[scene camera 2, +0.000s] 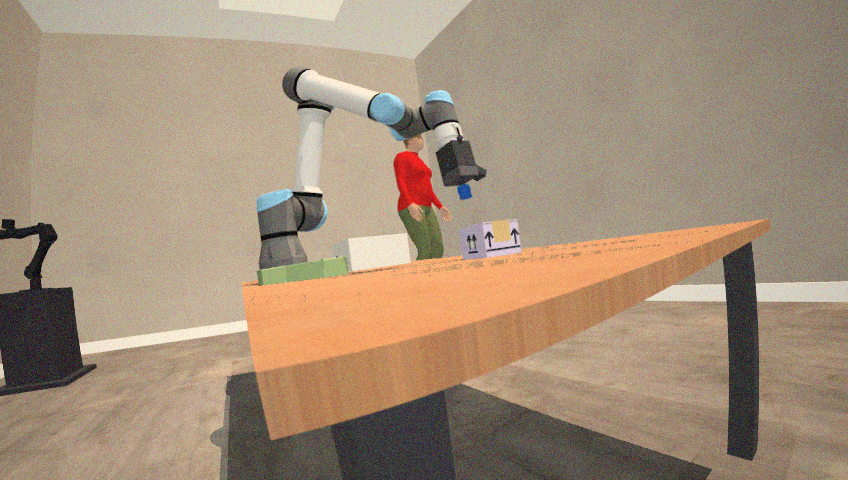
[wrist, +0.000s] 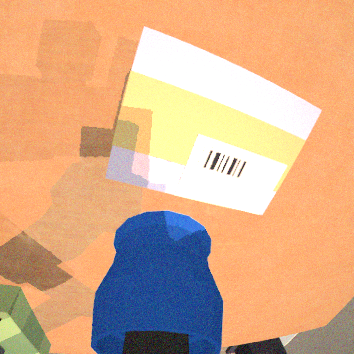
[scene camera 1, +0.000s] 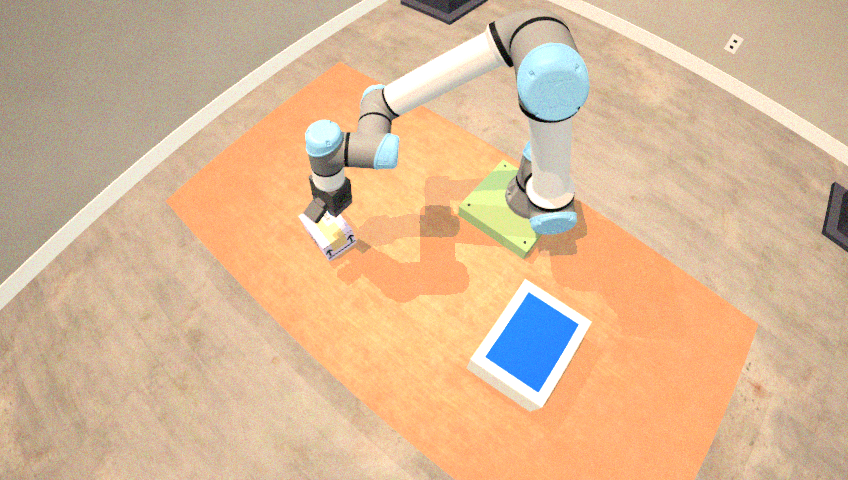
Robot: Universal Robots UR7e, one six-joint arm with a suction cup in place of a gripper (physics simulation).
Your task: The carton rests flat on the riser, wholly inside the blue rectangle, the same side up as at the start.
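Places are measured from the arm's base along level axes (x ahead, y left, z up), in centimetres.
Where they show: hand, its tool point: (scene camera 2: 466, 197) (wrist: 162, 248); arm's base, origin of its link: (scene camera 2: 283, 266).
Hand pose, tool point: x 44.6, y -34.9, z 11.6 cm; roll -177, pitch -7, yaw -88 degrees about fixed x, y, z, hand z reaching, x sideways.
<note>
Things, the pixels of their top centre, and the offset from my tool point.
- carton, centre of its top: (wrist: 218, 141) (scene camera 2: 486, 224) (scene camera 1: 324, 222) dz -7.8, dx +2.3, dy -4.1 cm
- white riser, centre of its top: (scene camera 1: 533, 340) (scene camera 2: 368, 238) dz -4.2, dx -6.6, dy +60.1 cm
- blue rectangle, centre of its top: (scene camera 1: 533, 340) dz -4.2, dx -6.6, dy +60.1 cm
The carton (scene camera 1: 334, 233) (scene camera 2: 501, 239) (wrist: 210, 100) is pale lilac with a yellow band and a barcode label on top. It rests flat on the orange table, its printed arrows pointing up. My gripper, a blue suction cup (scene camera 2: 464, 192) (wrist: 163, 220), is open and holds nothing. It hangs above the carton with a visible gap in scene camera 2; in scene camera 1 the wrist hides it and part of the carton. The white riser (scene camera 1: 564, 359) (scene camera 2: 378, 252) stands apart from the carton, with the blue rectangle (scene camera 1: 532, 342) on its top.
The green base plate (scene camera 1: 493, 205) (scene camera 2: 303, 271) under my arm lies between the carton and riser sides, toward the table's rear edge in scene camera 1. A person in red (scene camera 2: 413, 184) stands beyond the table. A black pedestal (scene camera 2: 38, 333) with a small arm stands at the left.
</note>
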